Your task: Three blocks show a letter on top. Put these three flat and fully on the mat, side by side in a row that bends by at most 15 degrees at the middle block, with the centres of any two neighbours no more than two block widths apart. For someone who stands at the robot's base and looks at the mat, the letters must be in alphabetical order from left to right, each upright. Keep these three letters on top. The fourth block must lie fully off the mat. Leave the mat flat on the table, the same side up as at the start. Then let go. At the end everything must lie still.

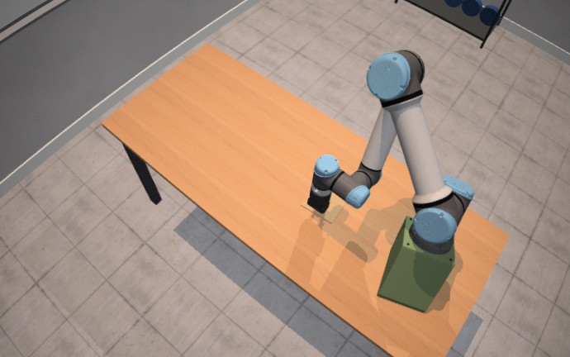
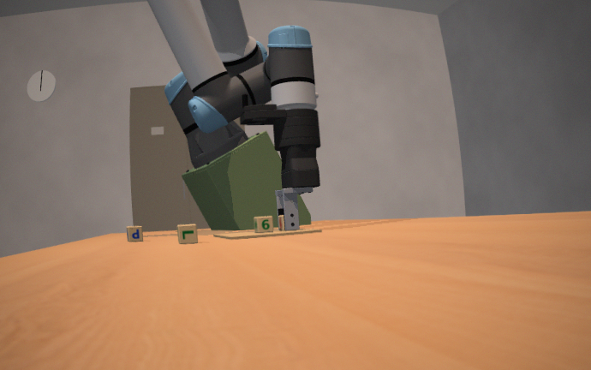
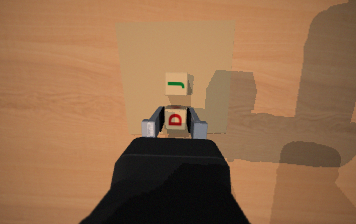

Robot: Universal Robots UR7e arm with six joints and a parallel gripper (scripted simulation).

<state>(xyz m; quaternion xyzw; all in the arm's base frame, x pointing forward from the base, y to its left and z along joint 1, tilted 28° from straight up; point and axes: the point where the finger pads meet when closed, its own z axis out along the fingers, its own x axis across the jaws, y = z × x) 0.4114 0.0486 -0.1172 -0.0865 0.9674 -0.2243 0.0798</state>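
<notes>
The red D block lies 10 mm below my hand. Also, from my hand: thin tan mat: 10 mm ahead, 40 mm to the right, 20 mm below; blue-marked block: 10 mm behind, 260 mm to the right, 10 mm below.
</notes>
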